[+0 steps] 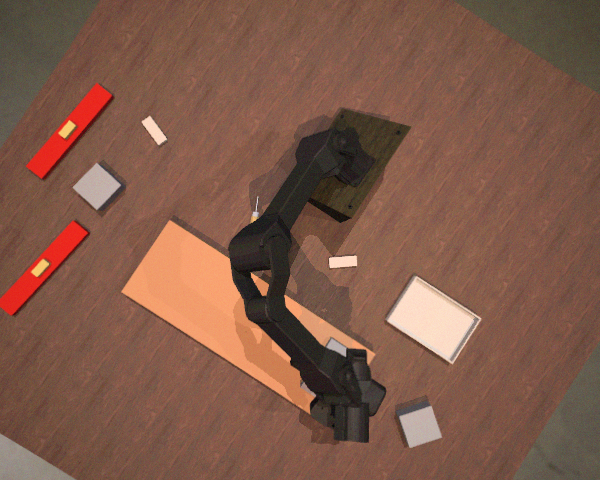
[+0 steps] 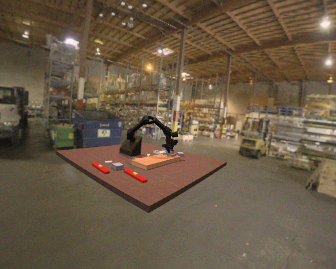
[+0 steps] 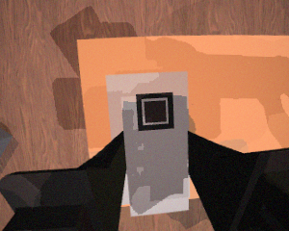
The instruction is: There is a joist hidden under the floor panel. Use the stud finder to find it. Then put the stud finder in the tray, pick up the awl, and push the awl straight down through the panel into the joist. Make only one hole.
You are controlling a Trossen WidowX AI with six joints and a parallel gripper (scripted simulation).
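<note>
My gripper tip is 220 mm past the white tray, 130 mm to the right of it and 50 mm above it. Also, from my gripper tip: grey stud finder (20 mm above, 10 mm ahead); awl (320 mm to the right, 180 mm behind, 60 mm below).
</note>
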